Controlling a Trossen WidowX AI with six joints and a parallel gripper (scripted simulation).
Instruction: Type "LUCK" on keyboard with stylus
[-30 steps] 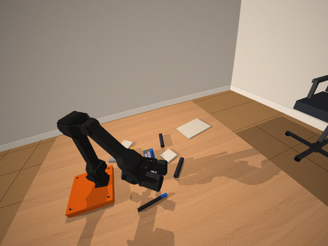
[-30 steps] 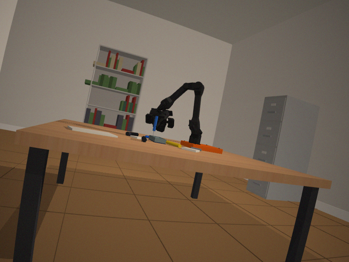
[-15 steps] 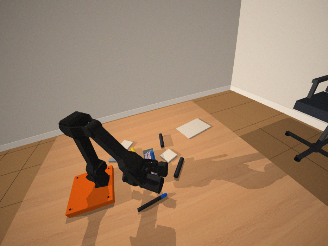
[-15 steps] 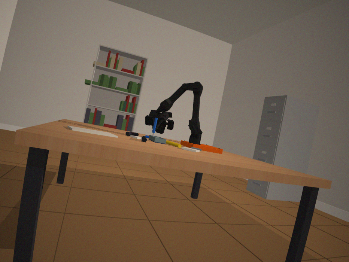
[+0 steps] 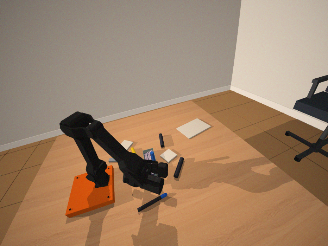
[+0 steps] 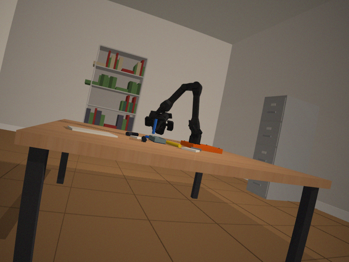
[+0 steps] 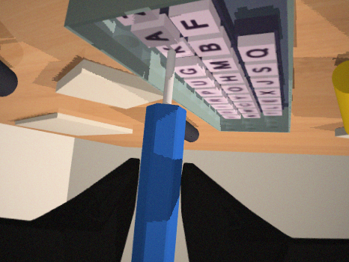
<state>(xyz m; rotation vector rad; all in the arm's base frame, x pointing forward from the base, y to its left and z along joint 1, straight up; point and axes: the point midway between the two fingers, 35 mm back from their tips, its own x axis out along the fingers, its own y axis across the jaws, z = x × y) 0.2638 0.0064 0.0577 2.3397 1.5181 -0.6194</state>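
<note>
Now: the U key 50 mm below my gripper tip, 40 mm to the left of it and 10 mm behind it. From my gripper tip the other things lie so: yellow highlighter 120 mm to the left, 110 mm behind, 60 mm below; then blue stylus 10 mm below; then cream pad 80 mm to the left, 80 mm ahead, 60 mm below.
</note>
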